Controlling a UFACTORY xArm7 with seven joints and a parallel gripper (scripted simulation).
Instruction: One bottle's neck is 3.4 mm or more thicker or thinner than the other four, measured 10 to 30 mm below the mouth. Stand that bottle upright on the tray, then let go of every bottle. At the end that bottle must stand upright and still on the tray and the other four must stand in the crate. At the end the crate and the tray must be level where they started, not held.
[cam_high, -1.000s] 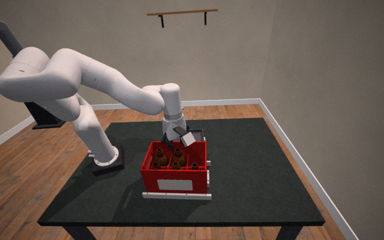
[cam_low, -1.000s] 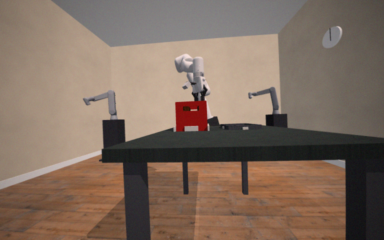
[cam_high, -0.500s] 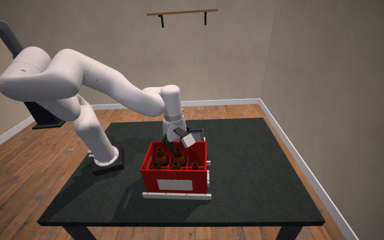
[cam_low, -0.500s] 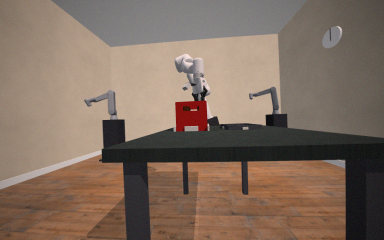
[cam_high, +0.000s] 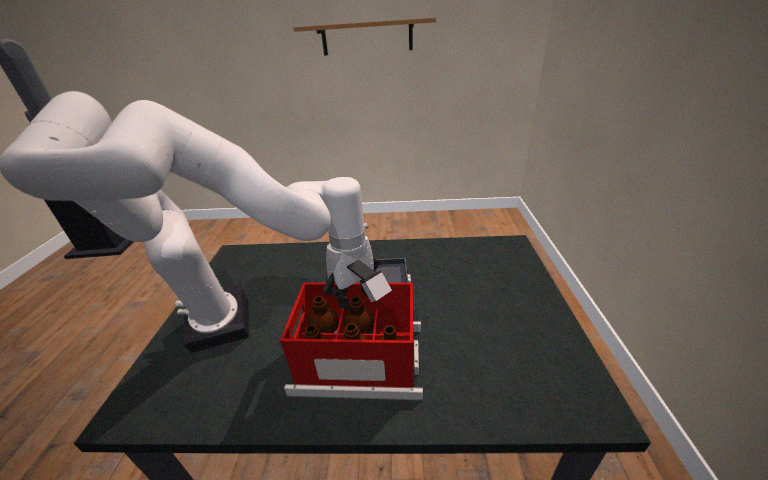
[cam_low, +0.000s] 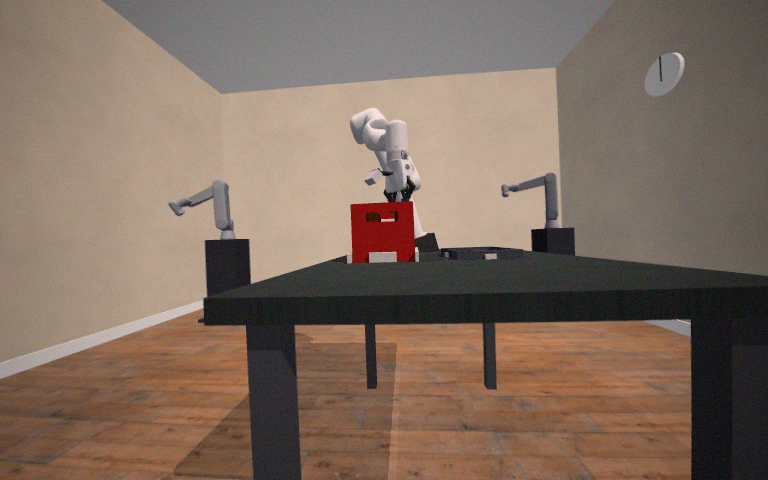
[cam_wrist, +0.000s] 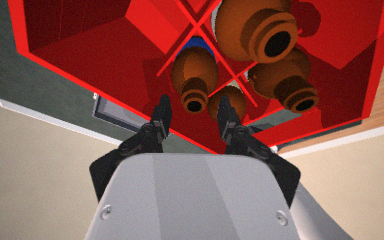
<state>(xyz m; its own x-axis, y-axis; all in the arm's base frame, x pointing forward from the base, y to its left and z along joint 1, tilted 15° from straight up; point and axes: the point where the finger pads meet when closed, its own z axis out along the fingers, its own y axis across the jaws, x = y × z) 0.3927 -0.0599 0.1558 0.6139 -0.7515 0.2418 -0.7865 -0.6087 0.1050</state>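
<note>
The crate is 1 cm behind my hand, 4 cm to the right of it and 9 cm below it. From my hand the other things lie so: tray 2 cm ahead, 25 cm to the left, 16 cm below.
</note>
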